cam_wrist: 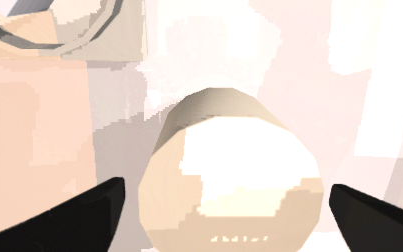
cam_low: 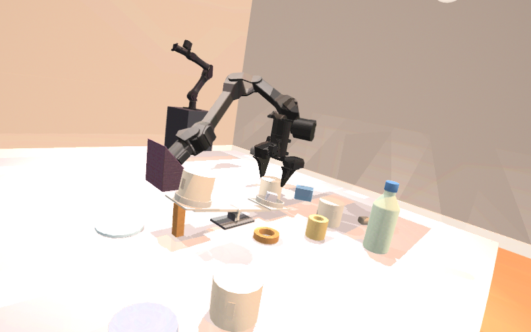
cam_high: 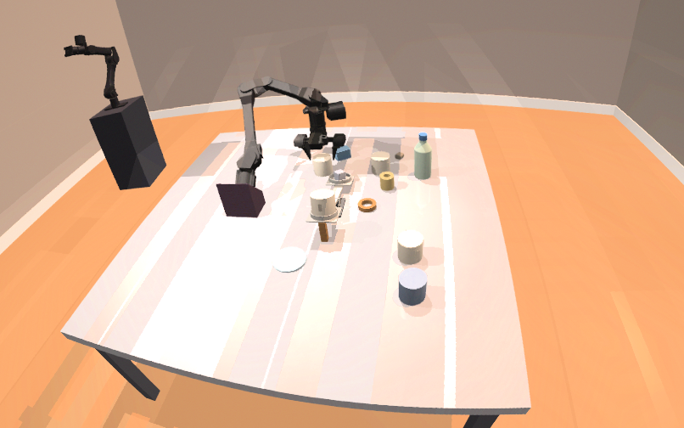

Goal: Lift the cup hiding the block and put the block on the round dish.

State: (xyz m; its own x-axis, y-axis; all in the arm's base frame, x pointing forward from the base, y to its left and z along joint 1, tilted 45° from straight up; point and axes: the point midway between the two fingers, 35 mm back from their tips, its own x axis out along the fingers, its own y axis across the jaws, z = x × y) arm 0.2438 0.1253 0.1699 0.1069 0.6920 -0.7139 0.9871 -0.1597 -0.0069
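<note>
My gripper tip is now 10 cm to the left of the grey block, 7 cm short of it and 1 cm above it. Also, from my gripper tip: blue block: 11 cm to the left, 7 cm ahead, 3 cm below; yellow cylinder: 24 cm ahead, 12 cm to the right, 3 cm below; brown pebble: 30 cm ahead, 8 cm to the left, 4 cm below.
</note>
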